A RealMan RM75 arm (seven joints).
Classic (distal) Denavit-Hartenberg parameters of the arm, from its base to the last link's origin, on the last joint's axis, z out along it. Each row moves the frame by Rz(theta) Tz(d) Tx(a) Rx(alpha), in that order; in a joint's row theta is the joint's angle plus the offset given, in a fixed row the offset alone. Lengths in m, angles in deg.
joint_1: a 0  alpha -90  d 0.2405  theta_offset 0
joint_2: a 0  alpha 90  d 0  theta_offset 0
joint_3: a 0  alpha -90  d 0.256  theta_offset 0
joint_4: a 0  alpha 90  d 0  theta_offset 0
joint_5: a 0  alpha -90  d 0.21  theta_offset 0
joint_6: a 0  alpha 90  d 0  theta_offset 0
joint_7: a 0  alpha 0  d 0.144  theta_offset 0
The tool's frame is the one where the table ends.
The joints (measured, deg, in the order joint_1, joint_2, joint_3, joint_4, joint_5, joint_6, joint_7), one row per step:
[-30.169 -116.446 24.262 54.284 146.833 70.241 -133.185]
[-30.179 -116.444 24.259 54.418 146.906 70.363 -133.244]
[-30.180 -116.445 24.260 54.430 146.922 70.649 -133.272]
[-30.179 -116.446 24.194 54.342 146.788 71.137 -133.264]
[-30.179 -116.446 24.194 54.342 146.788 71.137 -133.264]
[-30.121 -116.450 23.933 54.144 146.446 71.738 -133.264]
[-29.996 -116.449 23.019 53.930 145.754 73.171 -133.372]
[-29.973 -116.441 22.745 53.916 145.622 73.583 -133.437]
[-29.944 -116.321 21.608 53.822 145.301 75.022 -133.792]
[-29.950 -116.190 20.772 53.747 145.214 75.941 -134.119]
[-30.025 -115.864 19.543 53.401 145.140 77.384 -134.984]
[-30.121 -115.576 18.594 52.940 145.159 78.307 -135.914]
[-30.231 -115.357 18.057 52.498 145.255 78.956 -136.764]
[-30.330 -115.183 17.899 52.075 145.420 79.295 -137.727]
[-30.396 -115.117 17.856 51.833 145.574 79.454 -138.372]
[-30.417 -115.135 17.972 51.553 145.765 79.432 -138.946]
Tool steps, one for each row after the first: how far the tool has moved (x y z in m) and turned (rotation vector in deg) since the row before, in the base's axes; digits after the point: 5 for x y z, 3 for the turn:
[0.00024 -0.00003 0.00040 -0.037 0.040 -0.005]
[0.00035 -0.00039 -0.00045 -0.227 -0.159 -0.022]
[0.00064 -0.00067 -0.00106 -0.327 -0.457 -0.071]
[0.00000 0.00000 0.00000 0.000 0.000 0.000]
[0.00037 -0.00124 -0.00130 -0.215 -0.841 0.014]
[0.00065 -0.00296 -0.00124 -0.150 -1.923 0.159]
[0.00018 -0.00080 -0.00007 -0.029 -0.491 0.067]
[0.00020 -0.00277 0.00065 0.012 -1.727 0.409]
[-0.00020 -0.00182 0.00097 0.069 -1.098 0.397]
[-0.00027 -0.00255 0.00133 0.011 -1.929 0.859]
[-0.00055 -0.00171 0.00072 0.069 -1.609 0.940]
[-0.00016 -0.00102 -0.00017 -0.130 -1.216 0.773]
[-0.00012 -0.00045 -0.00072 -0.222 -0.911 0.813]
[-0.00004 -0.00024 -0.00077 -0.176 -0.524 0.545]
[-0.00028 -0.00033 -0.00168 -0.263 -0.377 0.542]

